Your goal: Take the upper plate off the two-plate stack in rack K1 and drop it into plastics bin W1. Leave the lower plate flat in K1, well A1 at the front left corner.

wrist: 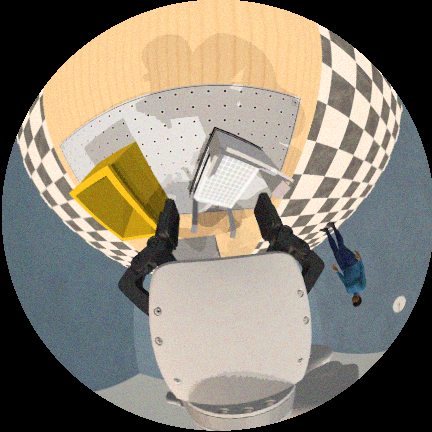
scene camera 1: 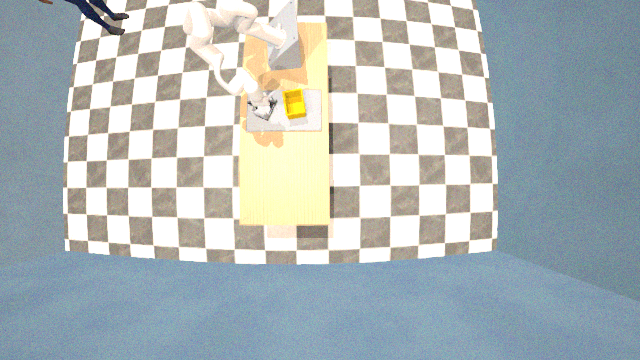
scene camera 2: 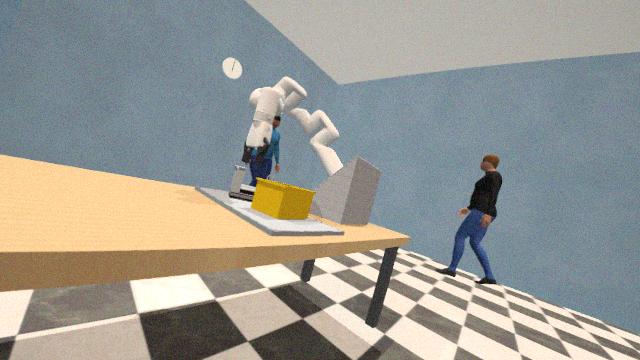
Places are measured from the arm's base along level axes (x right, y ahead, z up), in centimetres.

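Pixels of known places: gripper, fingertip midpoint: (wrist: 216,204) (scene camera 1: 264,107) (scene camera 2: 251,163); arm's base, origin of the base link: (scene camera 1: 280,39) (scene camera 2: 340,180).
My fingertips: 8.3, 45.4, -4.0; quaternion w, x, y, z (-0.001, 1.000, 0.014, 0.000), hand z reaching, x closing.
Note:
Ahead of a thing's pixels: the offset from my fingertips to its top centre, as dx, dy, dz. Level surfaces: height alone.
The white gridded plate stack @[+2.6, -3.6, -8.8] (wrist: 227,180) lies in a holder, rack K1 @[+2.3, -4.3, -2.0] (scene camera 2: 238,179) (wrist: 225,142), with a dark base and a pale upright. The two plates cannot be told apart, and the well A1 label is not readable. My gripper (scene camera 1: 262,107) (scene camera 2: 252,160) (wrist: 216,204) is open and empty. It hangs above the rack, its fingers apart to either side of the stack's near end in the wrist view. The yellow plastics bin W1 @[-17.9, -5.4, -4.1] (scene camera 1: 295,103) (scene camera 2: 280,200) (wrist: 107,200) stands beside the rack; what shows of its inside holds no plate.
Rack and bin stand on a grey perforated board @[-9.8, -3.5, -14.0] (scene camera 1: 313,117) (scene camera 2: 305,228) (wrist: 180,135) on the wooden table @[dz -15.3] (scene camera 1: 285,185) (scene camera 2: 100,215) (wrist: 115,75). A grey wedge-shaped block (scene camera 1: 287,59) (scene camera 2: 357,195) stands past the board. A person in blue (scene camera 2: 274,145) (wrist: 354,275) is beyond the arm.

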